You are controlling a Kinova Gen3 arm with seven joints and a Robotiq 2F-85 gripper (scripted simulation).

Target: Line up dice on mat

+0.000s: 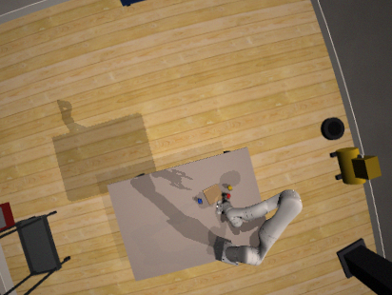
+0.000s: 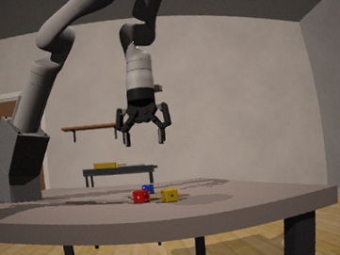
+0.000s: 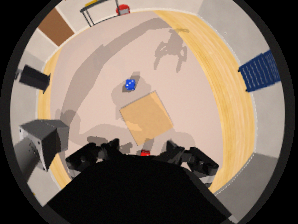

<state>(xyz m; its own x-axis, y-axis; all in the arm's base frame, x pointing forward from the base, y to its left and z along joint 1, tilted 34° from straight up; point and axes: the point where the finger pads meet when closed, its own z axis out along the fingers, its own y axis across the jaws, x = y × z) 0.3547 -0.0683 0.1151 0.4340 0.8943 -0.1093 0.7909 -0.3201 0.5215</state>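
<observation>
The red die lies 4 cm behind my hand, 7 cm to the right of it and 13 cm below it. Also, from my hand: yellow die: 2 cm ahead, 11 cm to the right, 13 cm below; tan mat: 3 cm ahead, 4 cm to the left, 15 cm below; blue die: 3 cm ahead, 17 cm to the left, 13 cm below.
</observation>
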